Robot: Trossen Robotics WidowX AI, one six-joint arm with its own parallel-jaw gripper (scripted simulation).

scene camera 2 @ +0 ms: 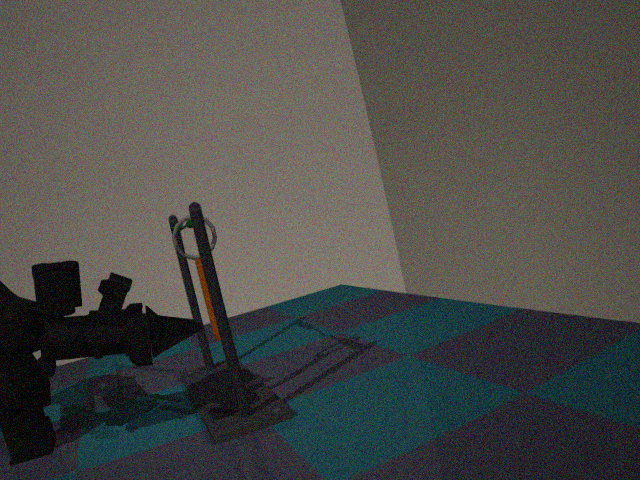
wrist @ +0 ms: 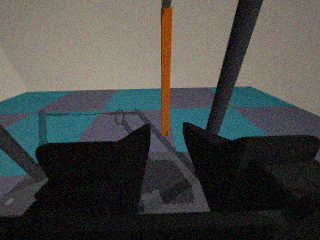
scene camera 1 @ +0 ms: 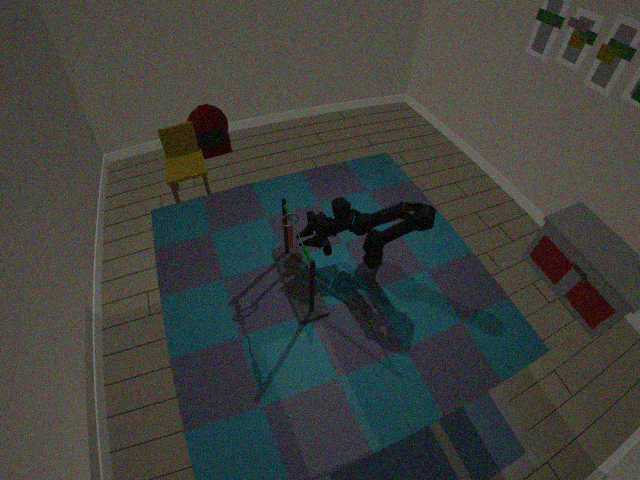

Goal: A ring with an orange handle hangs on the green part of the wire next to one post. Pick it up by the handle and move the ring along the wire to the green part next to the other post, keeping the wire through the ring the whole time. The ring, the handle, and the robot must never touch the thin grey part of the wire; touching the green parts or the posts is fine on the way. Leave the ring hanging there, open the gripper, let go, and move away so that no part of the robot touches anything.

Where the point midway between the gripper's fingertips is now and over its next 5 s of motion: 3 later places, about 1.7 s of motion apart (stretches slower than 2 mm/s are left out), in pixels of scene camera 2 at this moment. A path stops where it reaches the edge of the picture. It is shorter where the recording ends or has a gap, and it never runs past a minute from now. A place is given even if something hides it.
My gripper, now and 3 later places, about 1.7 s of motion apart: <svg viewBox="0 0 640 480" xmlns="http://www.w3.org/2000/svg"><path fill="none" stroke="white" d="M198 325L236 322L233 310L220 310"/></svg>
